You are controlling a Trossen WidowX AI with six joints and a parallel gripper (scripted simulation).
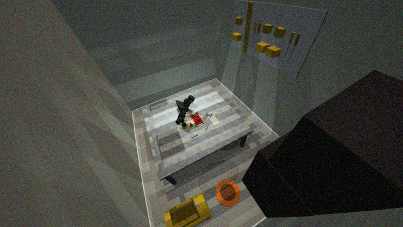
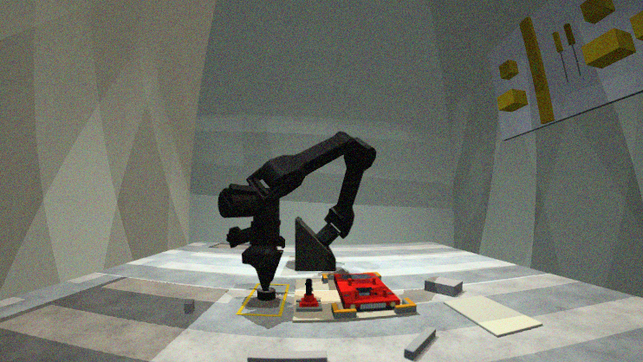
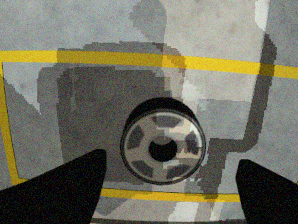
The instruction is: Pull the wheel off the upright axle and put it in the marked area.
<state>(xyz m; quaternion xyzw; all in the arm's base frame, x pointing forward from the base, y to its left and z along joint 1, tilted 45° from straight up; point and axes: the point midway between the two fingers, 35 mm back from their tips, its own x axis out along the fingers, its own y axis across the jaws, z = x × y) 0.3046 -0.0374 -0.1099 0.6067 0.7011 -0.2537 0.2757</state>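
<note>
The wheel is 2 cm below my gripper tip. Also, from my gripper tip: small grey cube 13 cm to the right, 11 cm ahead, 2 cm below; grey block 41 cm to the left, 3 cm behind, 1 cm below; upright axle 9 cm to the left, 5 cm ahead, 1 cm above.
</note>
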